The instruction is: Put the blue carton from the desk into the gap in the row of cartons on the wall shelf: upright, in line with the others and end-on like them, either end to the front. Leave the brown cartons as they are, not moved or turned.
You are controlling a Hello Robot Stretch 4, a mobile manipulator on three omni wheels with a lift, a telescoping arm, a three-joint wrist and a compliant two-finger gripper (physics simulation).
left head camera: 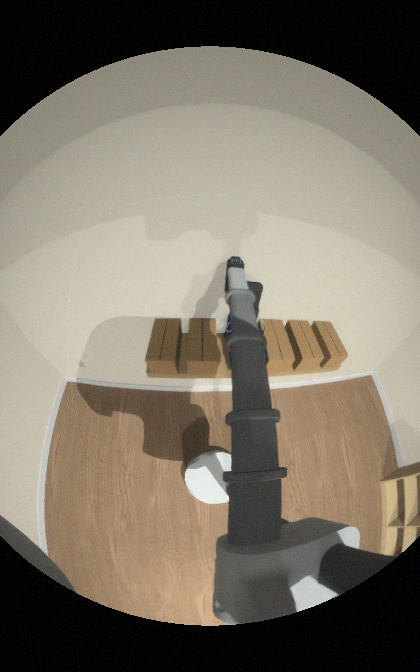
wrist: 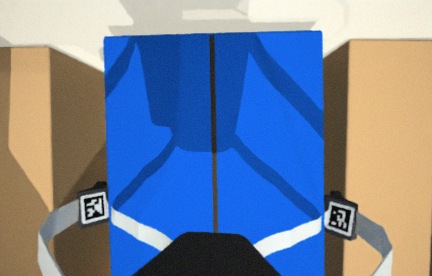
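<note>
The blue carton [wrist: 270, 165] lies between two neighbouring brown cartons [wrist: 30, 90] [wrist: 390, 150] in the wrist view, its long seam running toward the wall and dark gaps showing along both sides. In the head view slivers of the blue carton [left head camera: 263, 346] show beside the arm, over the row on the wall shelf [left head camera: 183, 370]. Two brown cartons [left head camera: 164, 345] [left head camera: 202, 345] stand left of it and three [left head camera: 279, 342] [left head camera: 305, 342] [left head camera: 330, 342] right. My gripper [wrist: 217, 214] is shut on the blue carton, a fingertip at each side. The carton's underside is hidden, so contact with the shelf cannot be told.
The wall rises behind the row. My arm [left head camera: 255, 440] covers part of the shelf. A white round object [left head camera: 206, 482] is low on the wooden floor [left head camera: 125, 525]. A light wooden compartment unit [left head camera: 386, 520] stands at the right edge of the head view.
</note>
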